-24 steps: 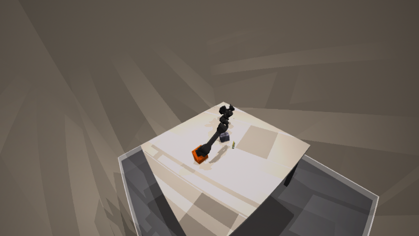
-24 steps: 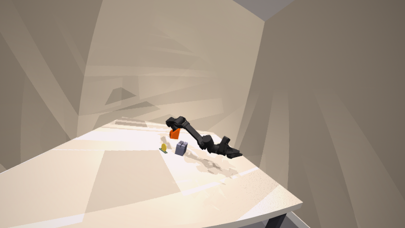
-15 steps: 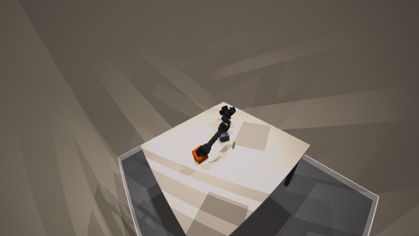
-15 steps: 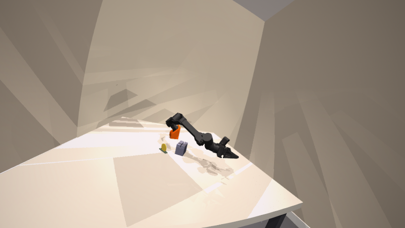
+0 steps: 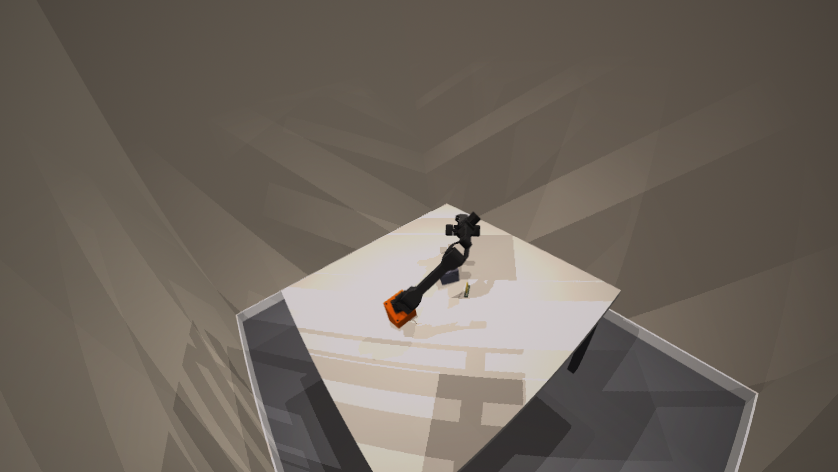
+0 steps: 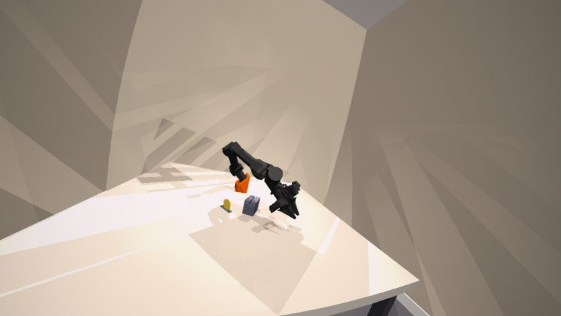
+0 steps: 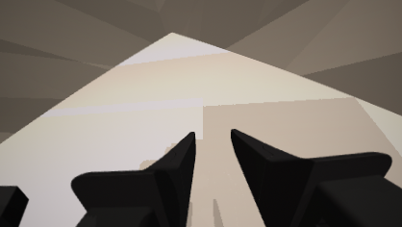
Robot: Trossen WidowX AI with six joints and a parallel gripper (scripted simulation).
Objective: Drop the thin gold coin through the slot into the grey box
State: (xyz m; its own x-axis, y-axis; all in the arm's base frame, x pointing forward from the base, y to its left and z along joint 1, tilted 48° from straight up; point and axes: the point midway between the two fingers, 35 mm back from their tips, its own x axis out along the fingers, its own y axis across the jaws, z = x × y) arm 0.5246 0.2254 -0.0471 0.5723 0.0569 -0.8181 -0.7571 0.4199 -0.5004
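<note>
My gripper tip is 22 cm past the gold coin, 29 cm to the left of it and 9 cm above it.
</note>
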